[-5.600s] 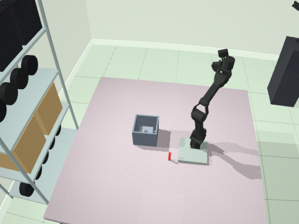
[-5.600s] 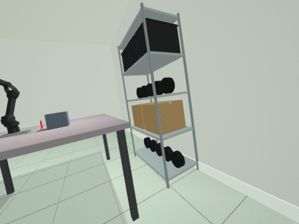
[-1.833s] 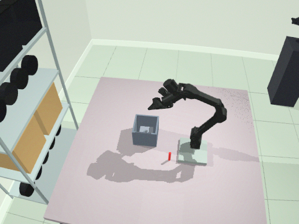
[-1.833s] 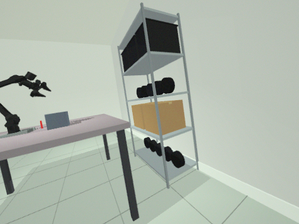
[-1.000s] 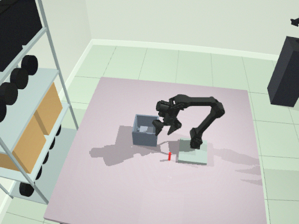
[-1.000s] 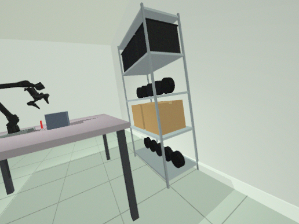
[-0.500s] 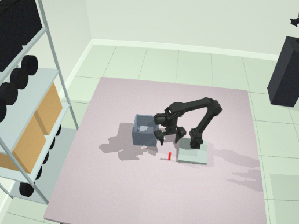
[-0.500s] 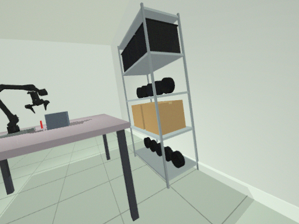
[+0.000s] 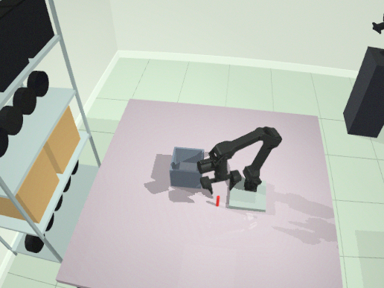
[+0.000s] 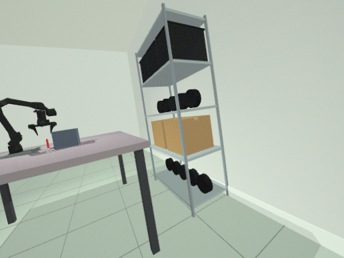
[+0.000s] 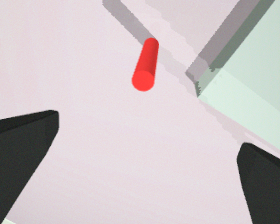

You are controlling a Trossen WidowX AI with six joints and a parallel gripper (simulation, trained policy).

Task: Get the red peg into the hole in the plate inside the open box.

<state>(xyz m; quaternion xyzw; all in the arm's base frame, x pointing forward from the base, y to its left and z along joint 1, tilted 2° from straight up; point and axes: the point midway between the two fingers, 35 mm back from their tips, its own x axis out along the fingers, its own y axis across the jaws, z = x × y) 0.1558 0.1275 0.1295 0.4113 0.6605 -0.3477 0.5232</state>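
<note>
The red peg is 10 mm ahead of my gripper tip and 80 mm below it.
</note>
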